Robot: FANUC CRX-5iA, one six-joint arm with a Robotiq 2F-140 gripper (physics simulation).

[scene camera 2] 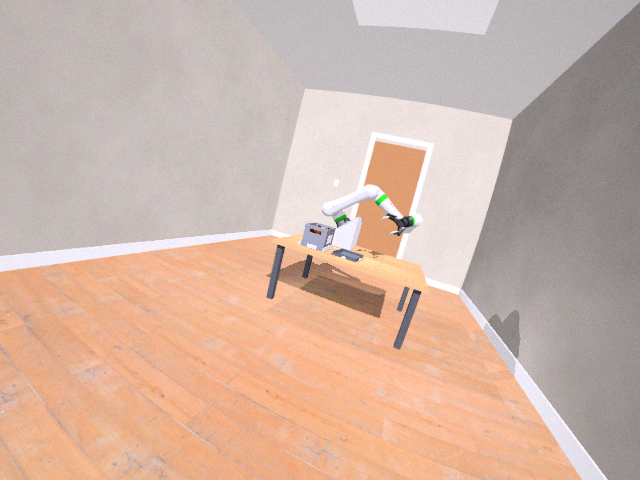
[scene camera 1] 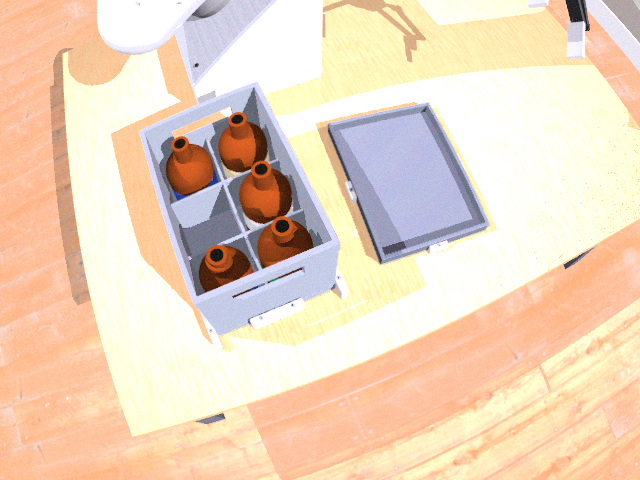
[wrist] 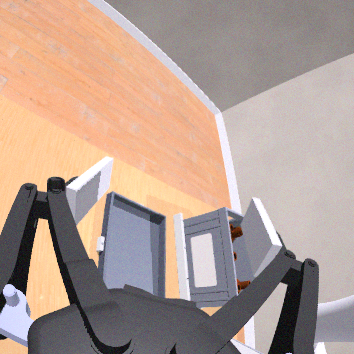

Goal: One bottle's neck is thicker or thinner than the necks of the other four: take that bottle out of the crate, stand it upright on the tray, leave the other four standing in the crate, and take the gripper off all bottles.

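Places are measured from the arm's base along level axes (x up, y ahead, z left), in metres.
Pixels of known places: gripper, fingertip midpoint: [scene camera 2: 386, 226] [scene camera 1: 558, 32] [wrist: 178, 192]; arm's base, origin of the base link: [scene camera 2: 344, 225].
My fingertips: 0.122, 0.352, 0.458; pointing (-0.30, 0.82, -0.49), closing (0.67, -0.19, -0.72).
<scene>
For each thing: its top centre in the pictures, then the offset to it from my fingertips, as dx, dy, dz. "spot": a spot on its surface instead. Level surfaces: height alone.
- grey crate, middle of its top: [scene camera 1: 225, 178] [wrist: 244, 255] [scene camera 2: 321, 225] -0.136, +0.067, -0.495
- back-left bottle, middle of its top: [scene camera 1: 179, 143] [wrist: 249, 283] -0.148, -0.015, -0.552
- back-right bottle, middle of its top: [scene camera 1: 237, 119] -0.148, -0.031, -0.466
- middle-right bottle, middle of its top: [scene camera 1: 261, 169] -0.148, +0.060, -0.448
- front-right bottle, middle of its top: [scene camera 1: 282, 226] -0.148, +0.143, -0.439
- front-left bottle, middle of its top: [scene camera 1: 216, 255] [wrist: 242, 230] -0.148, +0.160, -0.524
- grey tray, surface spot: [scene camera 1: 413, 170] spot: -0.306, +0.027, -0.203
- wooden table, its level: dx -0.311
The grey crate [scene camera 1: 320, 274] [scene camera 2: 313, 240] [wrist: 225, 260] holds five brown bottles, all upright. They are the back-left bottle [scene camera 1: 189, 169], back-right bottle [scene camera 1: 242, 148], middle-right bottle [scene camera 1: 265, 197], front-right bottle [scene camera 1: 284, 246] and front-left bottle [scene camera 1: 223, 269]. The middle-left compartment is empty. Neck widths look close; I cannot tell which differs. The grey tray [scene camera 1: 413, 170] [scene camera 2: 347, 254] [wrist: 132, 240] lies beside the crate with no bottle on it. My gripper [scene camera 1: 557, 20] [scene camera 2: 390, 225] [wrist: 178, 192] is open and empty, raised well away from the crate, beyond the tray.
The crate and tray stand on a wooden table [scene camera 1: 516, 155] [scene camera 2: 392, 272], with small white blocks at their edges. A white panel [scene camera 1: 289, 46] [scene camera 2: 348, 235] stands behind the crate. The white arm [scene camera 1: 139, 25] [scene camera 2: 351, 199] reaches over the table's back.
</scene>
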